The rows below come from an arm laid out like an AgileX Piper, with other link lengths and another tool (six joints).
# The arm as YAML. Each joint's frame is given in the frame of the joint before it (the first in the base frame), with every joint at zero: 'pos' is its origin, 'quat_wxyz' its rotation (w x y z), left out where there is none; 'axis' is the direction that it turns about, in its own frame. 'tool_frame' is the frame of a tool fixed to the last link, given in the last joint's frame.
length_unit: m
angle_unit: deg
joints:
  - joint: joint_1
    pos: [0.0, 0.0, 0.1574]
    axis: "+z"
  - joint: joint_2
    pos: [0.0, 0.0, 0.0]
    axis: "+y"
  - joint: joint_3
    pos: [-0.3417, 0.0, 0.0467]
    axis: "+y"
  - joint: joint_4
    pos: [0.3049, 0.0, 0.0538]
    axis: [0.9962, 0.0, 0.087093]
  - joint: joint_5
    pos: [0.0, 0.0, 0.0]
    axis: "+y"
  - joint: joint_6
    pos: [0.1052, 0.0, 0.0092]
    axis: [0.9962, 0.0, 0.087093]
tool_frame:
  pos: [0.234, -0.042, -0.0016]
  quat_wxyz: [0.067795, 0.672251, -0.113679, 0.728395]
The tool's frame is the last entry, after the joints.
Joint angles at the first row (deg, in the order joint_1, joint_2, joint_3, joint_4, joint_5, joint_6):
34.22, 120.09, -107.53, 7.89, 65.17, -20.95
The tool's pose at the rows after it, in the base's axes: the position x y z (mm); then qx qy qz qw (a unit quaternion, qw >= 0):
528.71 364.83 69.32 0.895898 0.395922 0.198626 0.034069
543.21 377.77 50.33 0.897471 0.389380 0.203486 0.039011
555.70 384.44 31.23 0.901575 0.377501 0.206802 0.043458
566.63 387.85 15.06 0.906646 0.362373 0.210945 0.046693
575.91 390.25 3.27 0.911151 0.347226 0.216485 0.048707
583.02 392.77 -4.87 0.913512 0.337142 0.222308 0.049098
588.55 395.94 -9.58 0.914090 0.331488 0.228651 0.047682
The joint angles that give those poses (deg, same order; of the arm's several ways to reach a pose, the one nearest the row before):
35.47, 125.01, -112.42, 6.89, 64.30, -19.85
36.14, 128.95, -115.75, 5.87, 63.02, -18.25
36.38, 132.10, -117.84, 4.98, 61.41, -16.42
36.41, 134.46, -119.04, 4.20, 59.55, -14.44
36.41, 136.11, -119.72, 3.50, 57.71, -12.53
36.41, 137.24, -120.08, 3.07, 56.11, -11.32
36.41, 137.94, -120.24, 2.94, 54.73, -10.78

